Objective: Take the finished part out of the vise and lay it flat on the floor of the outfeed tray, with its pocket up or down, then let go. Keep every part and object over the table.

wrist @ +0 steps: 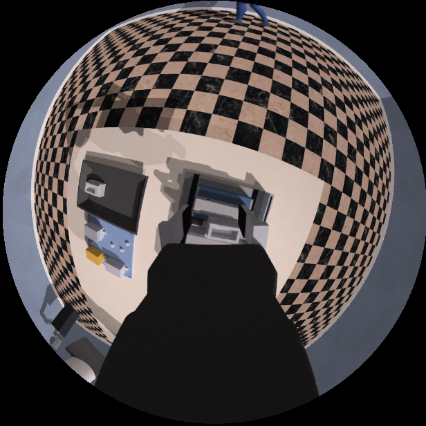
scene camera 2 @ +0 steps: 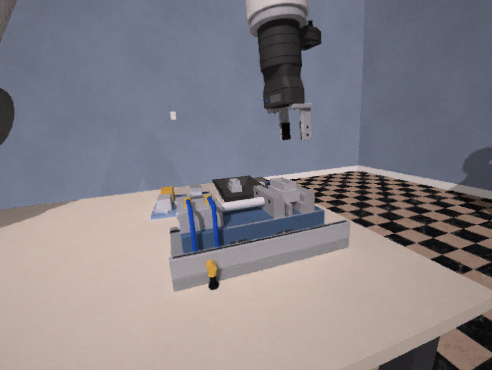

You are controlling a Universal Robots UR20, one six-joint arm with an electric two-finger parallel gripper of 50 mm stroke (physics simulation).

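Frame: origin at the arm's base, x ahead, y left, z up, level; metres.
Seen in the pictures: gripper, fingertip midpoint: (scene camera 2: 295,139).
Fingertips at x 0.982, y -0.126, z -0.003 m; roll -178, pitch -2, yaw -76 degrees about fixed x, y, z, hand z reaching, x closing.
Note:
Pixels of each thing's top centre, then the offset from my fingertips to it. "*": a spot on its surface instead.
- finished part, middle of its top: (scene camera 2: 282,180) dy -0.028, dx -0.045, dz -0.072 m
- vise, middle of its top: (scene camera 2: 249,192) dy -0.025, dx -0.112, dz -0.088 m
- black outfeed tray, surface spot: (scene camera 2: 252,187) * dy +0.288, dx +0.007, dz -0.165 m
- small light grey part, middle of its top: (scene camera 2: 234,180) dy +0.321, dx -0.044, dz -0.140 m
- blue plate, surface spot: (scene camera 2: 157,215) * dy +0.197, dx -0.292, dz -0.179 m
- yellow block, middle of its top: (scene camera 2: 167,188) dy +0.331, dx -0.262, dz -0.143 m
- long grey rail, surface spot: (scene camera 2: 260,260) * dy -0.119, dx -0.132, dz -0.169 m
- yellow-and-black handle, surface spot: (scene camera 2: 212,272) * dy -0.134, dx -0.208, dz -0.160 m
The finished part (scene camera 2: 283,185) (wrist: 223,233), a light grey block, sits in the jaws at one end of the vise (scene camera 2: 245,225) (wrist: 215,206). In the wrist view its rectangular pocket faces up. My gripper (scene camera 2: 295,134) (wrist: 214,214) is open and empty, fingers down, well above the vise; in the wrist view the part shows between and slightly below the fingertips. The black outfeed tray (scene camera 2: 252,187) (wrist: 122,200) lies on the table beyond the vise. Another small light grey part (scene camera 2: 234,185) (wrist: 95,187) is in it, near one side.
A blue plate (scene camera 2: 157,215) (wrist: 129,260) with grey blocks and a yellow block (scene camera 2: 167,191) (wrist: 95,255) lies beside the tray. Blue hoses (scene camera 2: 191,225) run over the vise's near end. A long grey rail (scene camera 2: 260,260) with a yellow-and-black handle (scene camera 2: 212,272) stands in front. The table edge is beyond the vise.

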